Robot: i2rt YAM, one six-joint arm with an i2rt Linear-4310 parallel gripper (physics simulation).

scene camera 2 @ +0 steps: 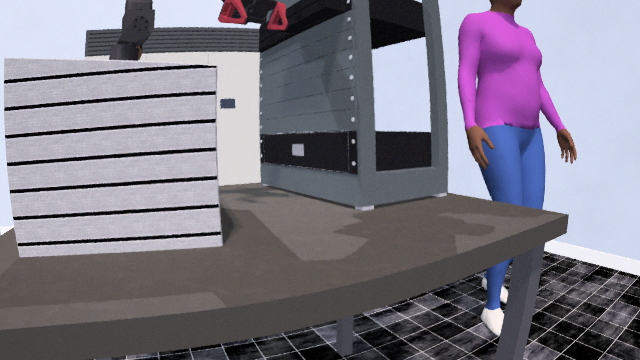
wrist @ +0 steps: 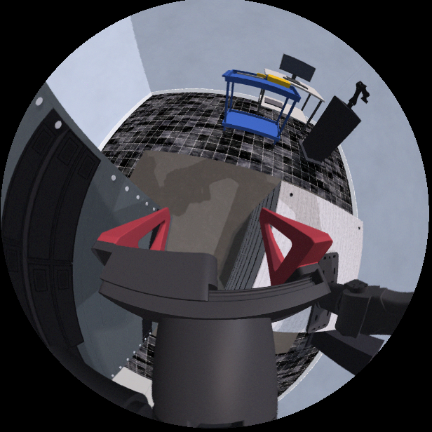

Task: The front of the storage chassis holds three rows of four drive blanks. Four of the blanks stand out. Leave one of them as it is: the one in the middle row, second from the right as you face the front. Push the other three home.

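Frame: origin at the arm's base, x ahead, y left, z up, level; millimetres.
Seen in the pictures: gripper, fingertip midpoint: (scene camera 2: 266, 23).
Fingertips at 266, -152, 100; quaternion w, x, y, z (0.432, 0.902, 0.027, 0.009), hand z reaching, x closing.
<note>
A point is followed by its place in that frame, as x, y, z.
The black storage chassis (wrist: 54, 210) (scene camera 2: 312, 21) {426, -91, 149} sits high in the grey rack. In the wrist view its front is at the far left, seen at a steep slant, with dark drive blanks (wrist: 40, 278) side by side. Which blanks stand out cannot be told. In the scene view its front is dark and cut off by the top edge. My gripper (wrist: 214, 212) (scene camera 2: 256, 16) {266, -152, 100} is open, with nothing between its red fingers. It is in front of the rack, near the chassis's height, and appears apart from the blanks. Its fingers point down towards the table, not at the chassis front.
The grey rack (scene camera 2: 366, 120) {454, -228, -99} (wrist: 102, 225) stands on the brown table (scene camera 2: 320, 280) {145, -463, -282} (wrist: 200, 192), with a black unit (scene camera 2: 320, 152) {450, -81, -168} low down. A pale, black-striped block (scene camera 2: 115, 160) {-34, -230, -148} (wrist: 320, 210) stands opposite. A person (scene camera 2: 505, 80) stands behind the table. A blue cart (wrist: 252, 125) is farther off.
</note>
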